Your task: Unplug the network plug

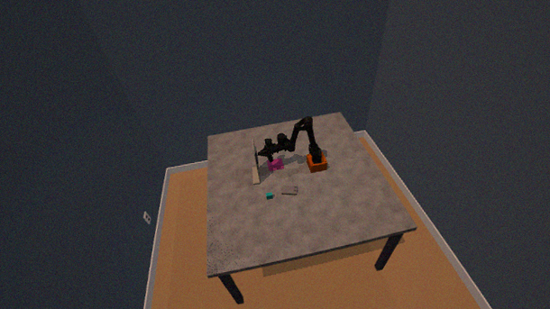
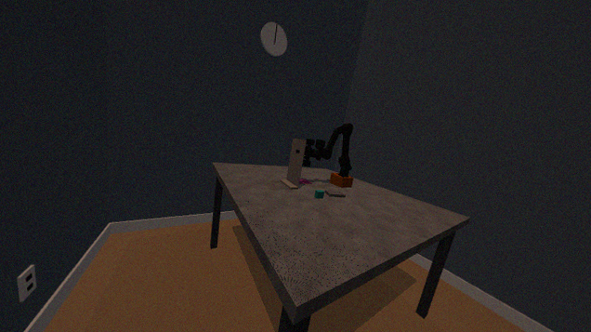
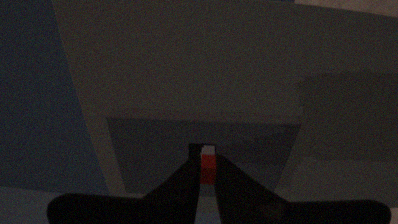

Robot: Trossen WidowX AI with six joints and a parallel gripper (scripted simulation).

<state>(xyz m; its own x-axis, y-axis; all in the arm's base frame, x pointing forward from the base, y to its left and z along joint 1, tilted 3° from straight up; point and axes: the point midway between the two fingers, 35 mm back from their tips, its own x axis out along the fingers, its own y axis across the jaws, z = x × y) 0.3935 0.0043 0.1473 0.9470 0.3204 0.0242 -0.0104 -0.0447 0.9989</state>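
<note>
Now: the magenta marked square 22 cm below my gripper tip, 11 cm behind it and 10 cm to the right of it. The rest, counted from my gripper tip: network plug (right at my gripper tip); upright panel (8 cm below, 2 cm ahead, 1 cm to the left); teal cube (22 cm to the left, 20 cm below, 5 cm behind).
</note>
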